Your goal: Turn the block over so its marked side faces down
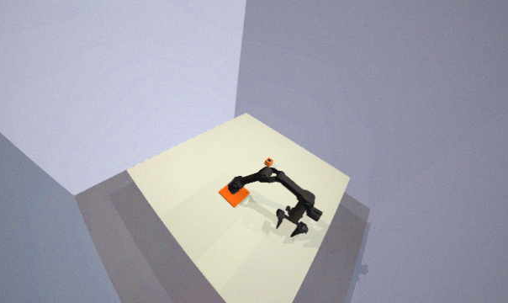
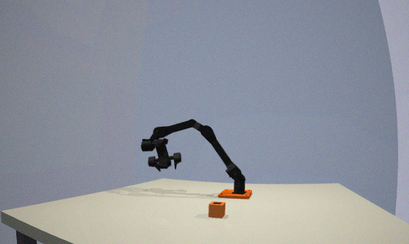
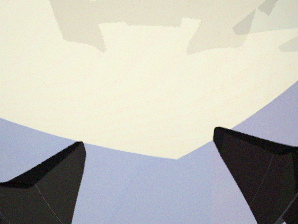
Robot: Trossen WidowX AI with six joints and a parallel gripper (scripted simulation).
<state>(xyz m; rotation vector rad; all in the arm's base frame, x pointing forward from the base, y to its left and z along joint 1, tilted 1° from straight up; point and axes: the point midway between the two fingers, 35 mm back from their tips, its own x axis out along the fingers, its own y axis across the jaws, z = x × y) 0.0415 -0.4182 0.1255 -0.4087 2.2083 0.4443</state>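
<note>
Right now my gripper tip is 46 cm to the right of the orange block, 37 cm short of it and 8 cm above it.
</note>
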